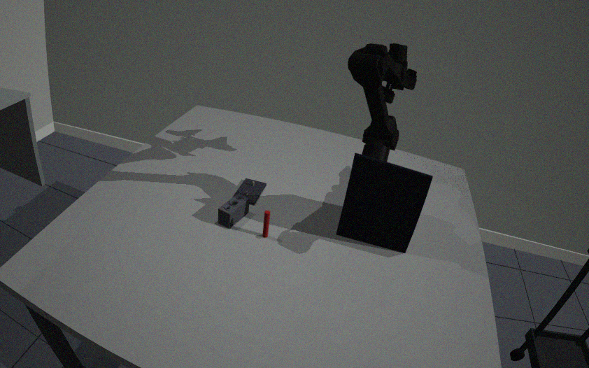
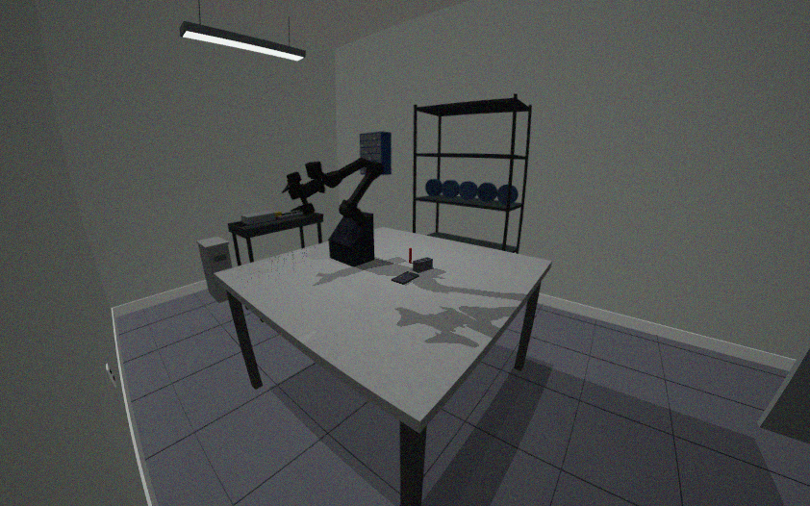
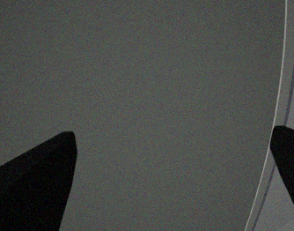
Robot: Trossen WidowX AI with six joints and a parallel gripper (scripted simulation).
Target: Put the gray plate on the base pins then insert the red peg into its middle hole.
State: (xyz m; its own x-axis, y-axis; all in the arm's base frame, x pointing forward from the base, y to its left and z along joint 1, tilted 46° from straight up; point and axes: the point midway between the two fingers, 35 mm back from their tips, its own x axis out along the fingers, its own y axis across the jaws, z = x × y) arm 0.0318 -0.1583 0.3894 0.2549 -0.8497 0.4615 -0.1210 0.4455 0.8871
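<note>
Right now my gripper tip is 280 mm short of the gray plate, 530 mm to the right of it and 330 mm above it. Round my gripper tip: red peg: 180 mm ahead, 560 mm to the left, 330 mm below.
</note>
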